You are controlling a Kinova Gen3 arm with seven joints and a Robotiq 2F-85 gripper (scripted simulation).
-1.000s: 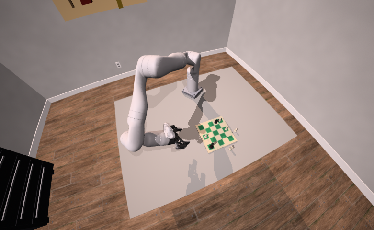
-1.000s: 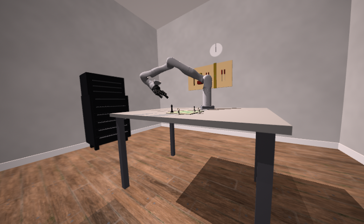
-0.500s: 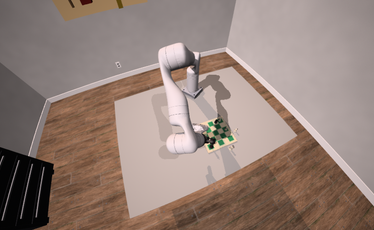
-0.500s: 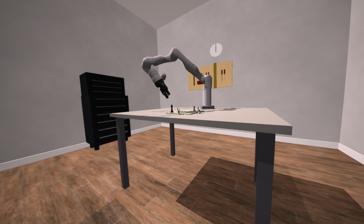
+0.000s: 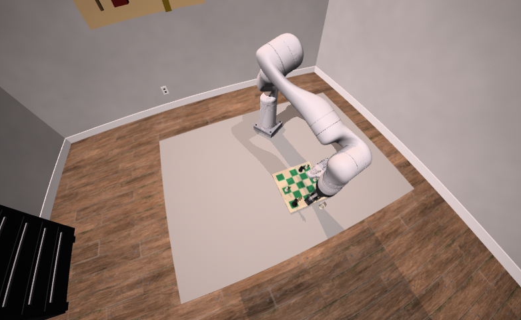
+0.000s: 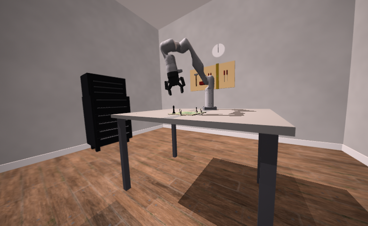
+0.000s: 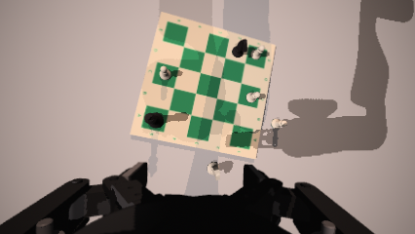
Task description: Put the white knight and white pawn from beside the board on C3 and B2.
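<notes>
My gripper is now 14 cm above the tall cream piece, 4 cm to the right of it and 3 cm short of it. From my hand the other things lie so: cream chessboard (15 cm below, 12 cm behind, 3 cm to the left).
</notes>
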